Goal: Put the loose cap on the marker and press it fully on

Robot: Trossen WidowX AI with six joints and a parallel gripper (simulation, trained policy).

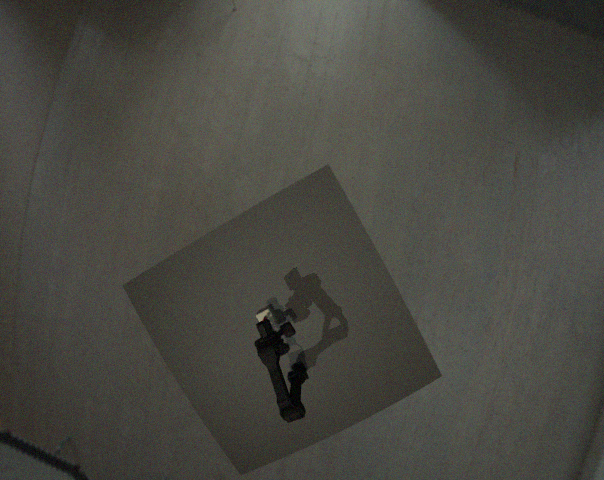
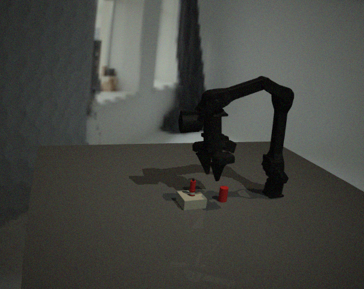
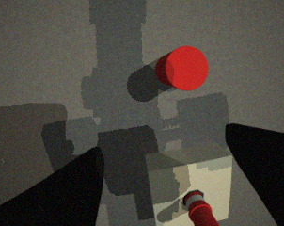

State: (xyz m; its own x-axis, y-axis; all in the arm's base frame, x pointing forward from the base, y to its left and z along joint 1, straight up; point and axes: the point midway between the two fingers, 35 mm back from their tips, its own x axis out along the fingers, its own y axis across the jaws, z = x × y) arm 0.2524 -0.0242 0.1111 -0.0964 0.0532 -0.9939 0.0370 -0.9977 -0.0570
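Right now my gripper tip is 50 mm above the red cap, 40 mm past it and 20 mm to the right of it. Round my gripper tip: holder block: 80 mm ahead, 60 mm below, 30 mm to the left; red marker: 80 mm ahead, 30 mm to the left, 10 mm below.
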